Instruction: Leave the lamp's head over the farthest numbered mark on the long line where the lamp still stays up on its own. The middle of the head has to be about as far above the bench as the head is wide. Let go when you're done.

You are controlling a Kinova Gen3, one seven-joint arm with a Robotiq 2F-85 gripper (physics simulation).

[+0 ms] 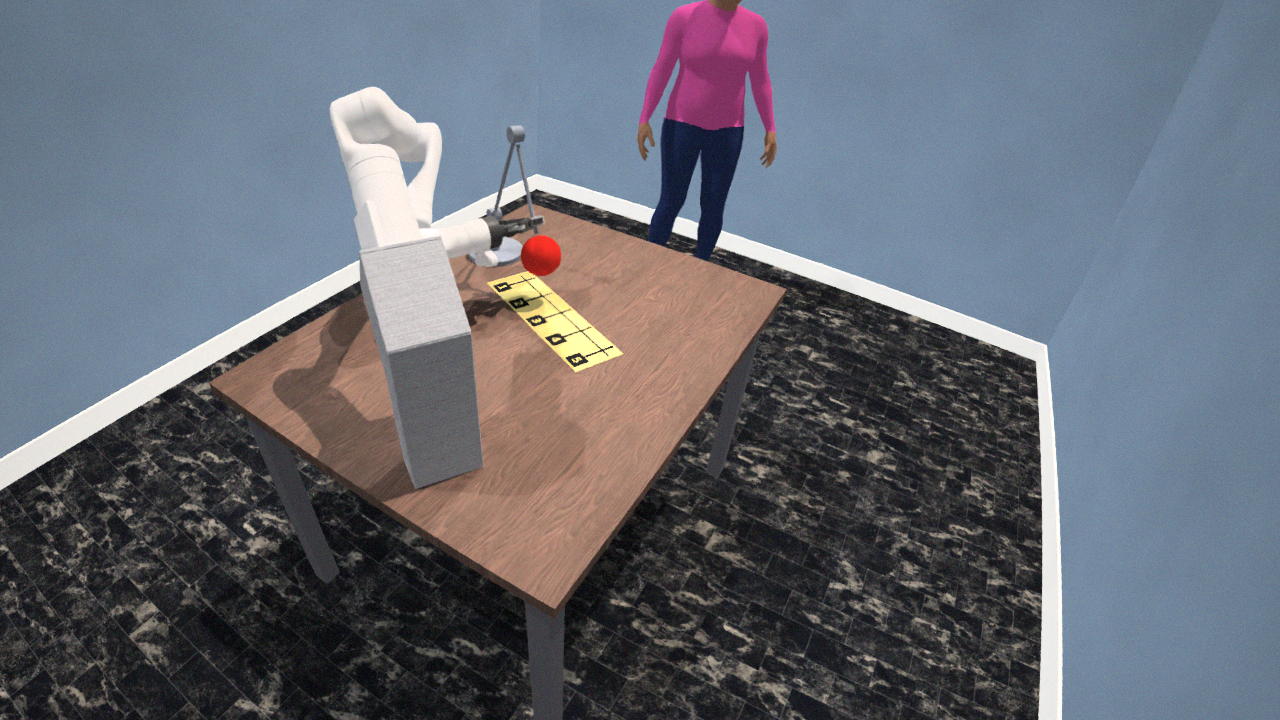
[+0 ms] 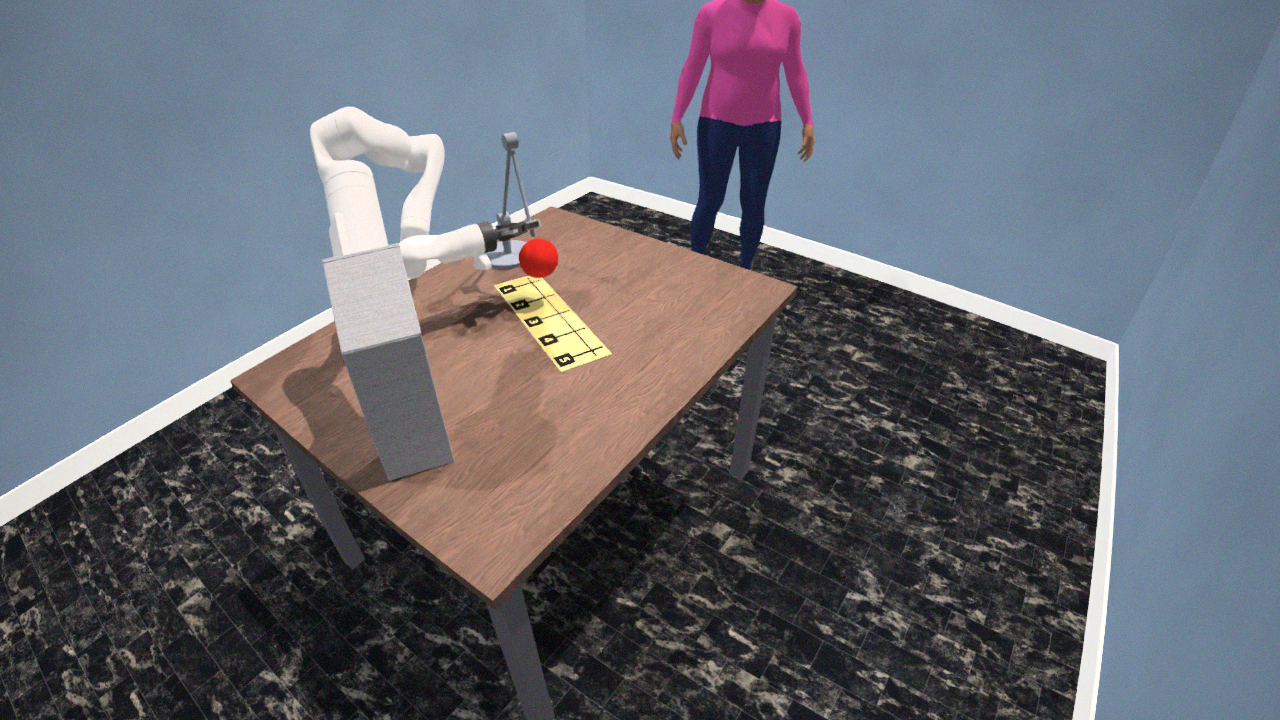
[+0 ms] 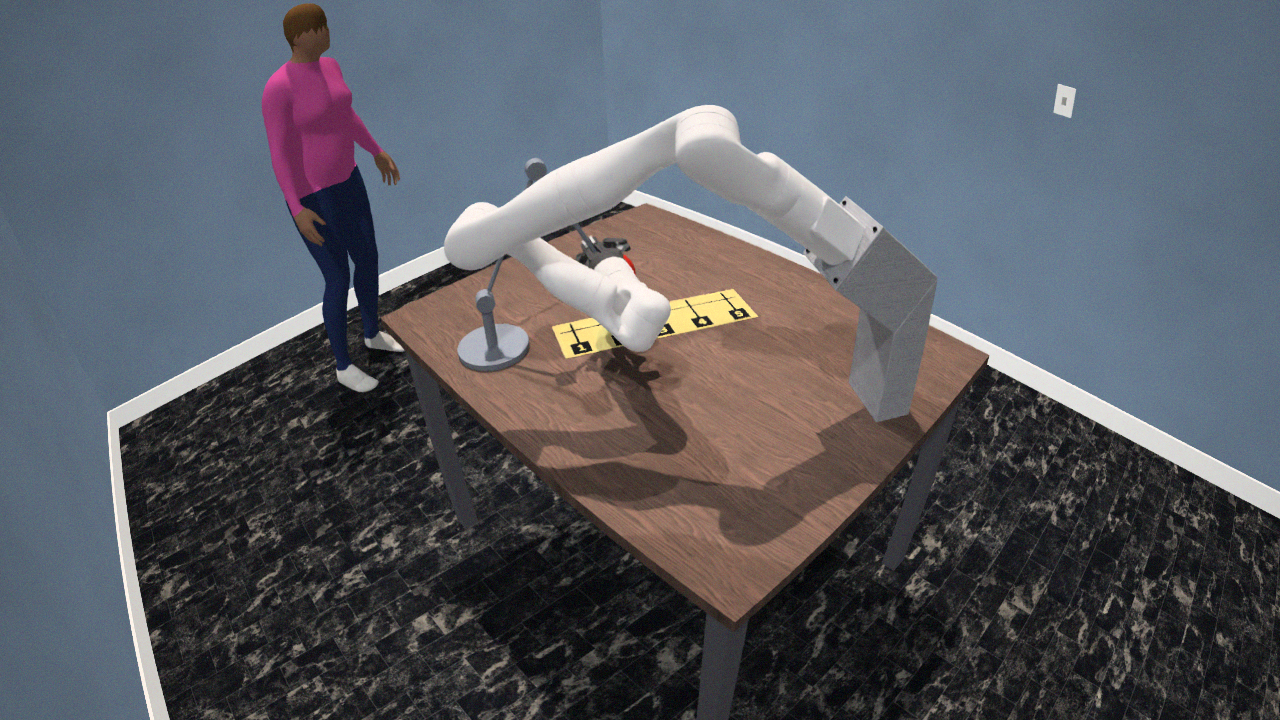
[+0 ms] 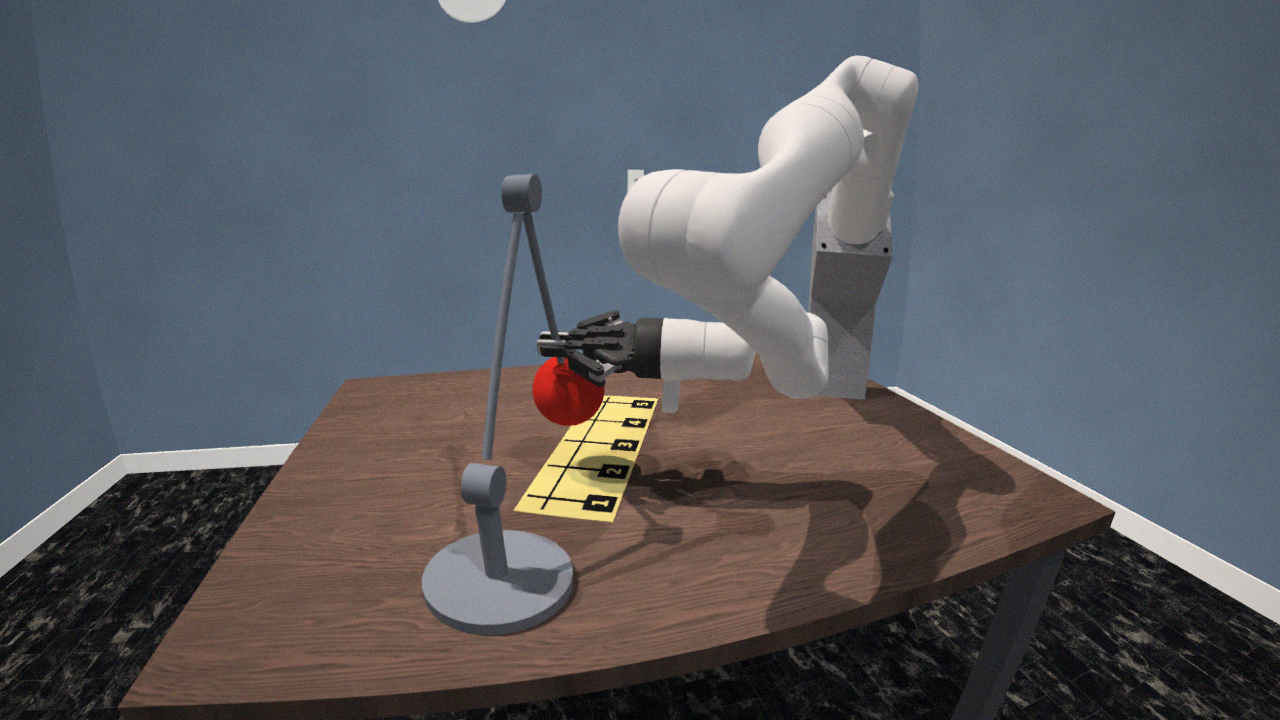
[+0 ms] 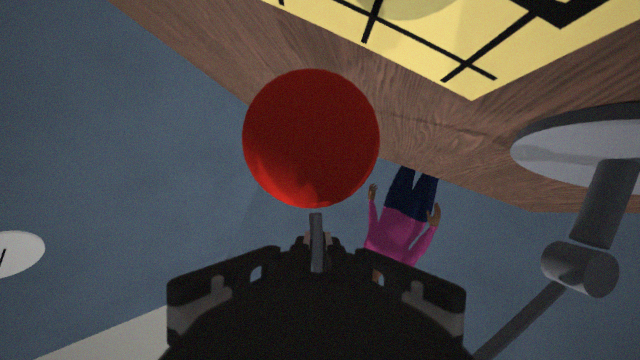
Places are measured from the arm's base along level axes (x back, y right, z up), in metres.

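Pixels of known places: gripper, fingertip midpoint: (image 1: 542,219) (image 2: 539,222) (image 3: 587,241) (image 4: 539,343) (image 5: 317,241); arm's base, origin of the base link: (image 1: 398,260) (image 2: 366,267) (image 3: 841,240) (image 4: 854,222).
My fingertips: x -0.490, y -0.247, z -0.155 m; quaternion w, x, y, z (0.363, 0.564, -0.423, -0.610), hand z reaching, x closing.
For each thing: its top centre in the pictures, then the offset to it from my fingertips. "spot": a spot on its surface instead. Level surfaces: height alone.
- lamp's red ball head, surface spot: (image 5: 311,135) spot: dz -0.071, dx +0.079, dy +0.027 m
- upper joint, surface spot: (image 4: 520,192) spot: dz +0.191, dx +0.012, dy -0.120 m
- yellow strip, middle of its top: (image 4: 600,443) (image 3: 655,320) (image 1: 550,315) (image 2: 547,316) dz -0.196, dx +0.063, dy +0.118 m
- lamp's lower joint, surface spot: (image 4: 484,485) spot: dz -0.067, dx -0.005, dy -0.250 m
- lower rod, surface spot: (image 4: 501,340) spot: dz +0.050, dx +0.000, dy -0.174 m
- wooden table, its level: dz -0.198 m
The lamp's red ball head (image 1: 540,255) (image 2: 537,257) (image 3: 629,264) (image 4: 567,391) (image 5: 311,135) hangs in the air, clear of the bench. Its round grey base (image 3: 492,356) (image 4: 498,608) stands flat beyond mark 1. The upper joint (image 1: 514,134) (image 2: 510,140) (image 4: 520,192) is high, with the upper rod sloping down to the head. My gripper (image 1: 537,222) (image 2: 535,225) (image 4: 550,342) (image 5: 317,241) is shut on that rod just above the head. The yellow strip (image 1: 559,326) (image 2: 553,325) (image 3: 718,315) has a long line with marks 1 to 5. A round shadow lies by mark 2.
The lamp's lower joint (image 4: 484,485) (image 5: 580,269) and lower rod (image 4: 501,340) stand beside the fingers. My arm's grey pedestal (image 1: 434,394) (image 3: 895,331) is on the wooden table (image 1: 662,313). A person in pink (image 1: 711,71) (image 3: 313,125) stands behind the table's far end.
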